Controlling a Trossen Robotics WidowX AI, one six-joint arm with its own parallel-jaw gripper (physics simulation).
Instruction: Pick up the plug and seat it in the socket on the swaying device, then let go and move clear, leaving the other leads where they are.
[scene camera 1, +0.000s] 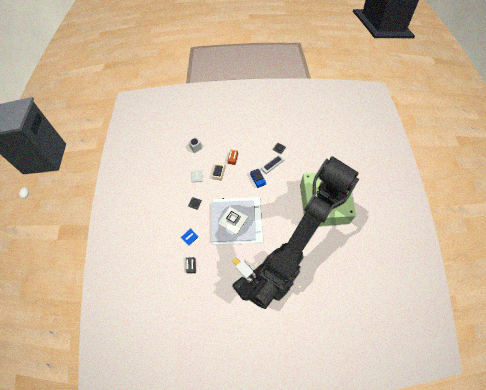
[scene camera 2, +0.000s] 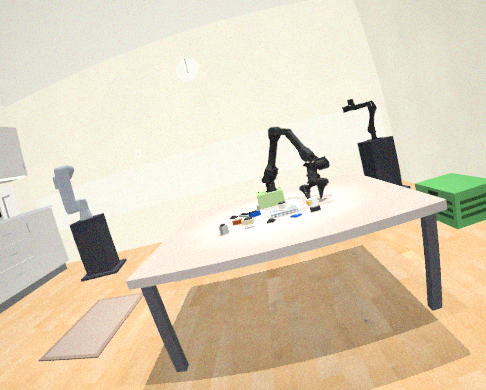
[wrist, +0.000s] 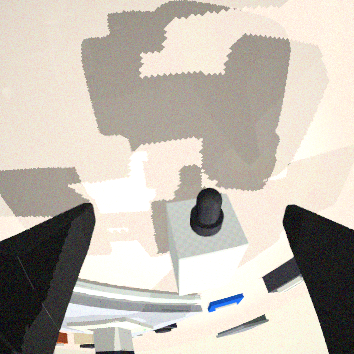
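The plug (scene camera 1: 244, 269) (scene camera 2: 309, 203) (wrist: 212, 270) has a white block body. Its yellow tip shows in the scene views, and a black stub rises from its near end in the wrist view. My gripper (scene camera 2: 314, 198) (wrist: 192, 214) is open, its fingers wide apart on either side of the plug in the wrist view, with no finger seen touching it. In scene camera 1 the arm's wrist partly covers the fingers. The device is a white block with a square socket (scene camera 1: 233, 217), tilted on a pale flat tray (scene camera 1: 258, 235) (scene camera 2: 285, 213) (wrist: 175, 304).
Several small parts lie around the tray: a blue one (scene camera 1: 189, 236) (wrist: 226, 302), a black one (scene camera 1: 190, 265) (scene camera 2: 315, 208), another blue one (scene camera 1: 258, 178), an orange one (scene camera 1: 233, 157) and a grey one (scene camera 1: 195, 145) (scene camera 2: 223, 229). The green block (scene camera 1: 344, 218) (scene camera 2: 270, 199) is at the arm's base.
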